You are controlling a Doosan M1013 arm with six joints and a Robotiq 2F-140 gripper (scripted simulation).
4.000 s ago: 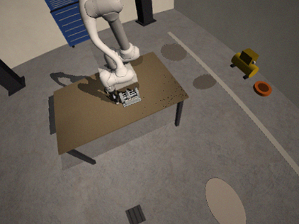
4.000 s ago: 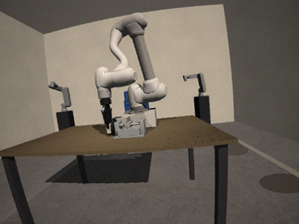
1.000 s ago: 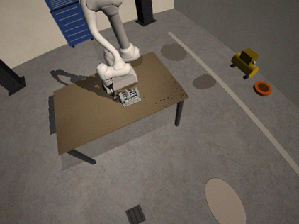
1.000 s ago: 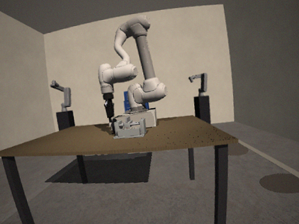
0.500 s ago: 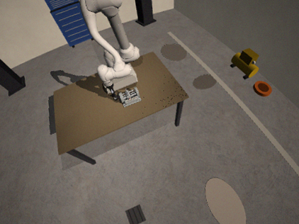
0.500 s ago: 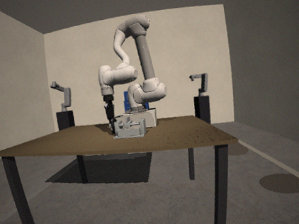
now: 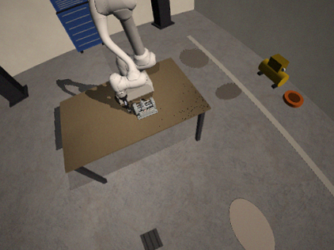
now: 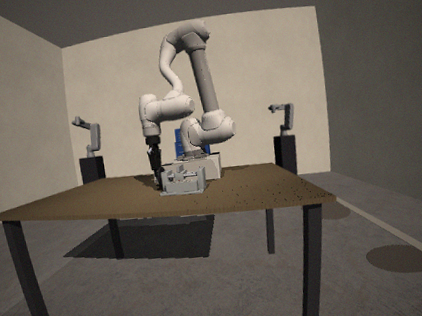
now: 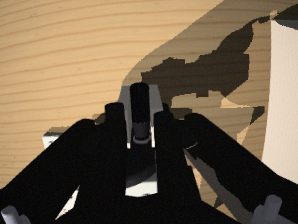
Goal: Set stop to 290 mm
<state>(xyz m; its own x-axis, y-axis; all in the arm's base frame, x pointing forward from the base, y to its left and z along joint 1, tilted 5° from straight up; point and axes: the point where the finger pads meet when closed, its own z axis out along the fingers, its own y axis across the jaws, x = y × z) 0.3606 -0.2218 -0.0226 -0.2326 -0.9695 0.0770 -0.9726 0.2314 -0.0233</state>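
My hand is 7 cm short of the grey stop fixture, 12 cm to the right of it and 2 cm below it. The rest, counted from my hand: black handwheel handle: 2 cm below.
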